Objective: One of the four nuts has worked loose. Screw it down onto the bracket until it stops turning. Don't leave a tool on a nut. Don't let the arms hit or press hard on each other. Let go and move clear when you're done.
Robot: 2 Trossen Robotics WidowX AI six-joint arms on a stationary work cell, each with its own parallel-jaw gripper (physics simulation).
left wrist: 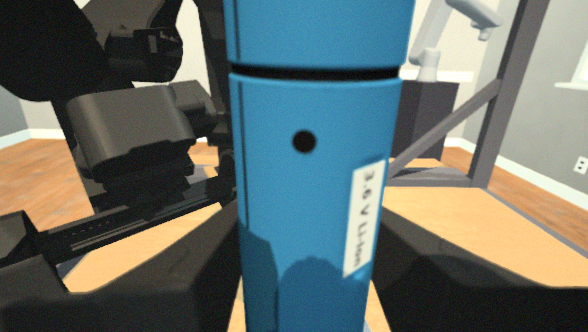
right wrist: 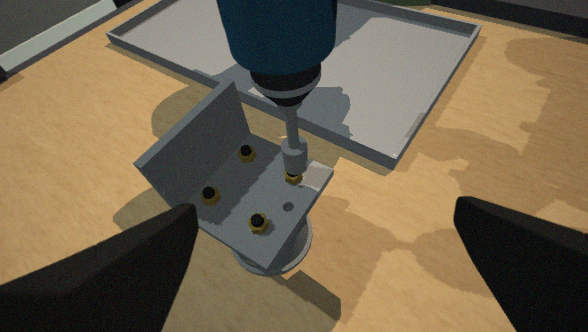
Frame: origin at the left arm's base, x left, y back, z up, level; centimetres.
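Where they show: left gripper, fingertip midpoint: [left wrist: 302, 209]; right gripper, fingertip midpoint: [right wrist: 324, 212].
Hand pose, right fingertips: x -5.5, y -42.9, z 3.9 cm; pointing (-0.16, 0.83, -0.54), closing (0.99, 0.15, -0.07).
Note:
Each offset is from my right fingertips to the top centre of the thing. "spot": to the spot under its first point.
A blue electric screwdriver @(spot: dx -0.7, dy +7.4, dz +12.0 cm) [left wrist: 315, 200] [right wrist: 280, 30] stands upright in my left gripper [left wrist: 302, 209], which is shut on its body. Its grey socket @(spot: dx -2.1, dy +4.9, dz -3.1 cm) [right wrist: 294, 154] hangs at the nut @(dx -2.4, dy +5.1, dz -5.1 cm) [right wrist: 293, 177] near the bracket's right corner in the right wrist view and covers the top of its stud; whether it is seated cannot be told. The grey angle bracket [right wrist: 240, 185] sits on a round base and carries further brass nuts [right wrist: 246, 153] [right wrist: 210, 195] [right wrist: 258, 223] on black studs. Which nut is loose cannot be told. My right gripper [right wrist: 324, 212] is open and empty, with the bracket beyond its fingers.
A grey shallow tray @(dx -8.9, dy +30.4, dz -10.8 cm) [right wrist: 320, 131] lies behind the bracket in the right wrist view. The bracket's upright wall [right wrist: 195, 130] rises on the left of the nuts. The black right arm [left wrist: 135, 125] shows at the left of the left wrist view. A grey frame post [left wrist: 505, 90] stands at the right.

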